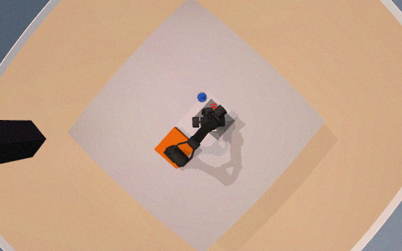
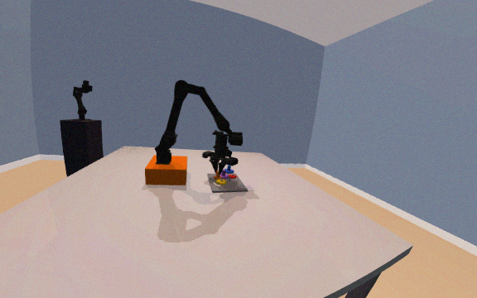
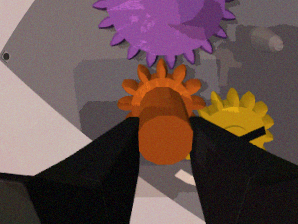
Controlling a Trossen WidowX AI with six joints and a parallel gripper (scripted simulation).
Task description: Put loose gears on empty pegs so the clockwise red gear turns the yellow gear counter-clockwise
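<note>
The orange gear is 10 mm below my gripper tip. Round my gripper tip: yellow gear 10 mm ahead, 40 mm to the right, 20 mm below; then purple gear 40 mm ahead, 30 mm to the left, 20 mm below; then red gear 80 mm ahead, 30 mm to the left, 20 mm below.
</note>
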